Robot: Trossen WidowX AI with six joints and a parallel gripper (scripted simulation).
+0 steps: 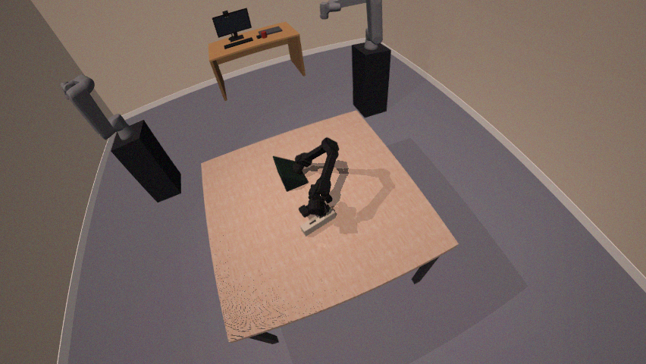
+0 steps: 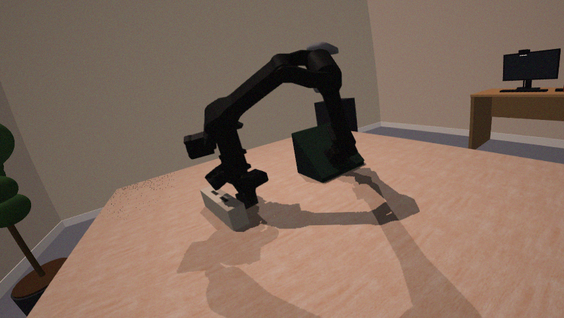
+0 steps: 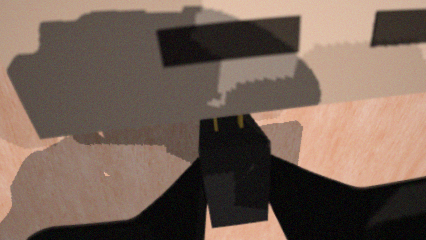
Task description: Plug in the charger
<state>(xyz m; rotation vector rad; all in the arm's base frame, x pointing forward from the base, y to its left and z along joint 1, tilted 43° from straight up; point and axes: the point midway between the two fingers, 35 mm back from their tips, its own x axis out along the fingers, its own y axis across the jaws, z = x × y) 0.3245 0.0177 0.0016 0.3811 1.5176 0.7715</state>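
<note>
Right now the black two-prong charger is 20 mm ahead of my gripper tip and 10 mm above it.
</note>
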